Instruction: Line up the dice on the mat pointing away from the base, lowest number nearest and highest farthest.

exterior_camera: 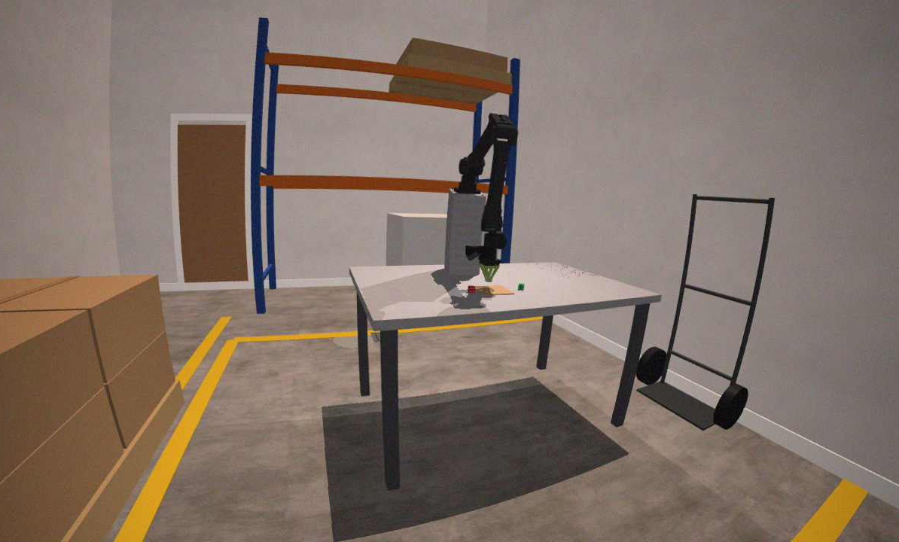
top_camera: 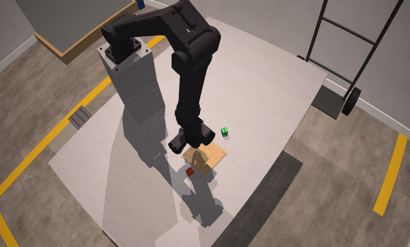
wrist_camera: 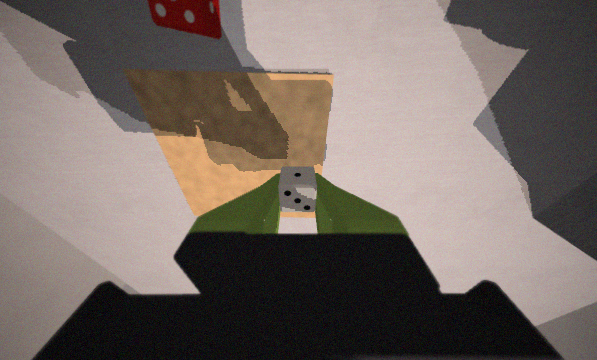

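The tan mat lies 5 cm ahead of my hand and 4 cm below it. From my hand the other things lie so: red die (6 cm ahead, 10 cm to the right, 3 cm below); then green die (5 cm ahead, 14 cm to the left, 3 cm below); then white die (right at my hand).
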